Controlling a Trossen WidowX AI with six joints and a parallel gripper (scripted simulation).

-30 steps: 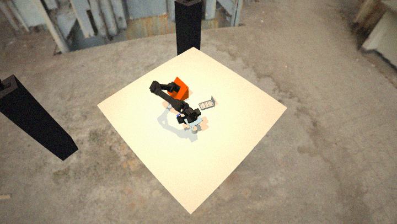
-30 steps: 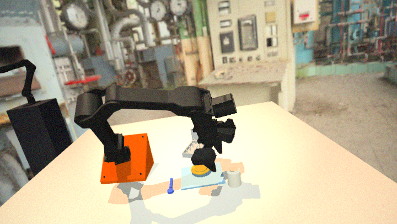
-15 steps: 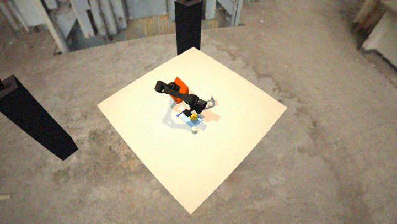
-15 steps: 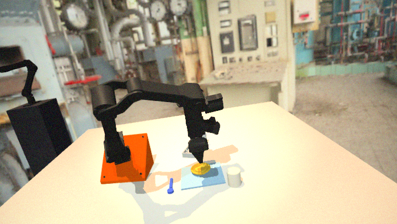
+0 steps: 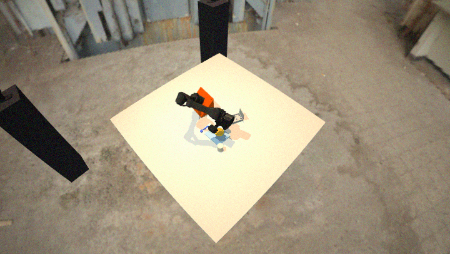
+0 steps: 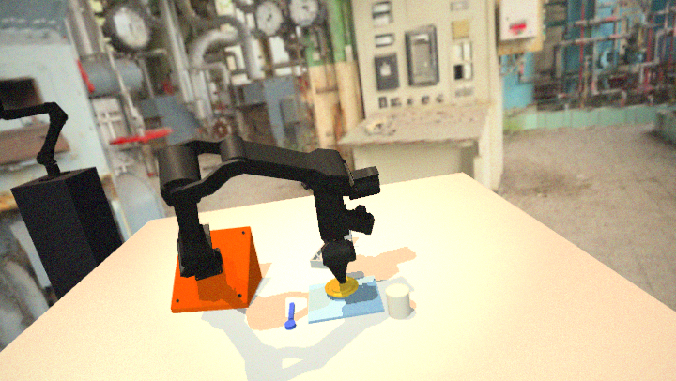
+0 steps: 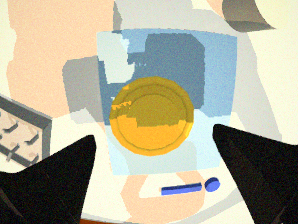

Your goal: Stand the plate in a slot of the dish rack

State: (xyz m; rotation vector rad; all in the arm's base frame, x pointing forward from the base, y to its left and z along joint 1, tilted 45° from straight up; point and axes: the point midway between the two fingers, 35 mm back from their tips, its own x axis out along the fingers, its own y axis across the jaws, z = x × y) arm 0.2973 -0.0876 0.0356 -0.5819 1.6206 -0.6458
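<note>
Now: the yellow plate 4 cm below my gripper tip. Also, from my gripper tip: cup (10 cm to the right, 10 cm ahead, 3 cm below); then light blue mat (5 cm below, 2 cm to the right); then small blue piece (11 cm behind, 6 cm to the right, 5 cm below).
</note>
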